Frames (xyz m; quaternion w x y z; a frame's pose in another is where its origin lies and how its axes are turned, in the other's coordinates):
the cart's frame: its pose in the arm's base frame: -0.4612 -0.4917 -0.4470 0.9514 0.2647 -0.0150 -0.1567
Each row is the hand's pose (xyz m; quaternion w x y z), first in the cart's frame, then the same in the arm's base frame.
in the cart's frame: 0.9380 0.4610 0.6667 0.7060 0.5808 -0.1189 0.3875
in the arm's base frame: 0.4898 -0.7377 0.3093 0.5769 0.7150 -0.3173 0.2353
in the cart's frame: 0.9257 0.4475 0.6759 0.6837 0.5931 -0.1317 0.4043
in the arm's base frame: 0.4731 -0.7495 0.3110 0.5549 0.7185 -0.3355 0.2515
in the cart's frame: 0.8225 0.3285 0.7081 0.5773 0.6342 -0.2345 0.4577
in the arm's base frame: 0.3369 -0.8305 0.2838 0.4496 0.7126 -0.4523 0.2924
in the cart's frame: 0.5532 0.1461 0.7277 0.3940 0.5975 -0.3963 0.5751
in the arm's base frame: 0.0258 -0.9057 0.2226 0.3009 0.6020 -0.6288 0.3895
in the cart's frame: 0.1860 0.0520 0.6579 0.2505 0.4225 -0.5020 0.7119
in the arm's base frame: -0.3427 -0.8347 0.1347 0.2305 0.3789 -0.7360 0.5115
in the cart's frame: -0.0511 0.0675 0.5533 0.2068 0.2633 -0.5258 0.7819
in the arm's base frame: -0.5519 -0.6974 0.0656 0.2417 0.2111 -0.7516 0.5763
